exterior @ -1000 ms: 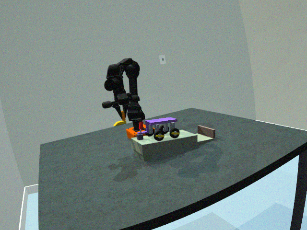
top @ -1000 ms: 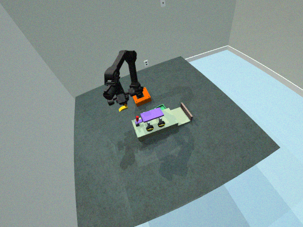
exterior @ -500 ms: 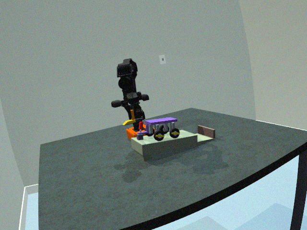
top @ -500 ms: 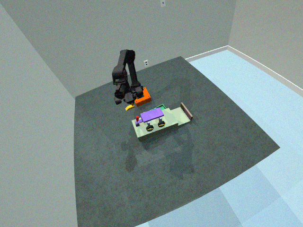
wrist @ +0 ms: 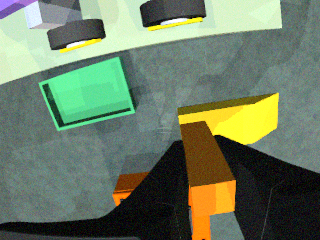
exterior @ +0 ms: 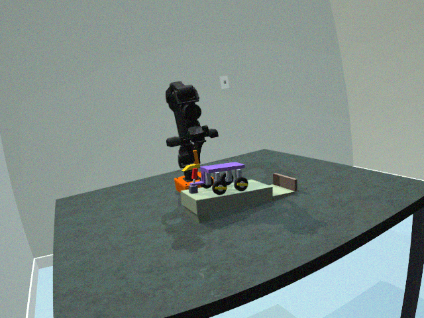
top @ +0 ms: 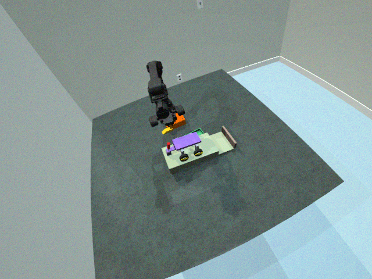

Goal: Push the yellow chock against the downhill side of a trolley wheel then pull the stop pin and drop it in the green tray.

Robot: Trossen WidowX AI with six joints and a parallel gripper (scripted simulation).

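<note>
My gripper tip is 110 mm short of the red-headed stop pin, 50 mm to the left of it and 40 mm above it. Also, from my gripper tip: yellow chock (20 mm to the right, 10 mm below); purple trolley (130 mm ahead, 40 mm to the left, 60 mm below); pale green ramp (130 mm ahead, 50 mm to the left, 120 mm below).
</note>
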